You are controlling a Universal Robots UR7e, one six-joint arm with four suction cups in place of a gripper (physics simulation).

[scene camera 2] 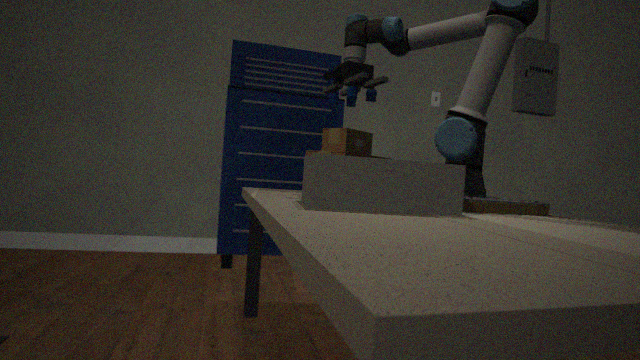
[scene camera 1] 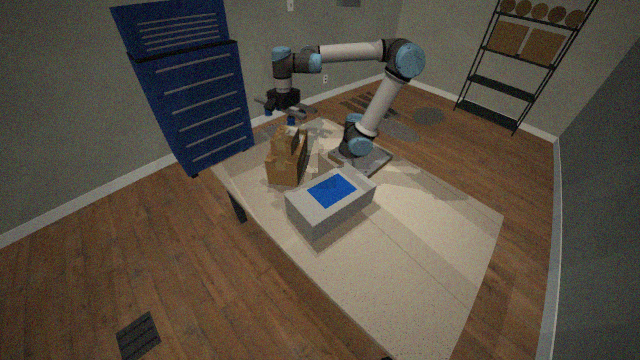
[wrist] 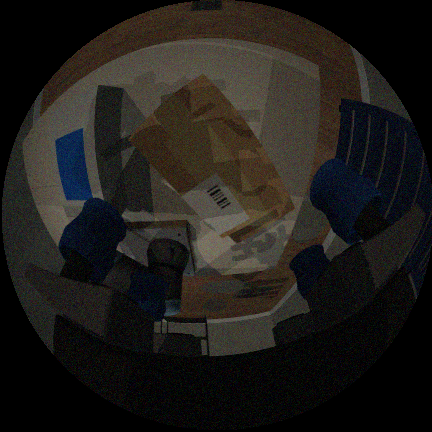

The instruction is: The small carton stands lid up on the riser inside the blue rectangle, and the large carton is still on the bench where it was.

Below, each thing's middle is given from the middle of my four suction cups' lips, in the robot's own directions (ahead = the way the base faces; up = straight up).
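Scene:
There's a grey riser (scene camera 1: 317, 207) that sits 33 cm to the left of my suction cup, 8 cm ahead of it and 28 cm below it; going by their middles, of the things named here that riser is the farthest from my suction cup. The large carton (scene camera 1: 282, 170) is 26 cm below my suction cup, 3 cm behind it and 2 cm to the right of it. And the small carton (scene camera 2: 333, 139) is 15 cm below my suction cup and 1 cm to the right of it. Going by their middles, of the things named here the small carton is the nearest to my suction cup.

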